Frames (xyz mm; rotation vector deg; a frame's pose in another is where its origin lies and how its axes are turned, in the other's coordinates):
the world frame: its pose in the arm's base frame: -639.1 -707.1 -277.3 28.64 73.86 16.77
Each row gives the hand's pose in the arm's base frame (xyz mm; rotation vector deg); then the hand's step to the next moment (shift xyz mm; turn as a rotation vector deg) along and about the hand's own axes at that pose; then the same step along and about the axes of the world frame.
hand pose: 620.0 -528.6 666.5 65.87 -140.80 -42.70
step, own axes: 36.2 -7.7 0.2 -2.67 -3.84 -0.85
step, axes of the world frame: -18.4 -30.0 -11.5 2.49 -0.80 3.97
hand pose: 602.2 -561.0 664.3 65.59 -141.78 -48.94
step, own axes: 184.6 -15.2 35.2 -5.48 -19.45 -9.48
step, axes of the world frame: -67.8 -142.4 -103.3 4.55 -9.18 19.83
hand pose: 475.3 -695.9 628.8 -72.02 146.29 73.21
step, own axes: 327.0 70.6 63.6 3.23 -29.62 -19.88
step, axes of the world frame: -53.1 -199.9 -270.5 0.32 -24.25 26.36
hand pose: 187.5 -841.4 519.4 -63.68 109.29 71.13
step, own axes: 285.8 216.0 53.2 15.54 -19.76 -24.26
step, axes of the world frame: 54.8 -102.7 -342.9 -2.73 -32.49 12.55
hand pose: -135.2 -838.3 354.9 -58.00 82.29 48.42
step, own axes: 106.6 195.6 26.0 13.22 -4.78 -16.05
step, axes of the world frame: 93.7 0.8 -203.8 0.24 -21.33 -0.25
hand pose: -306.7 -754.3 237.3 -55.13 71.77 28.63
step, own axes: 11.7 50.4 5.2 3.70 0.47 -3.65
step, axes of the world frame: 28.5 8.8 -42.6 1.11 -4.90 -1.39
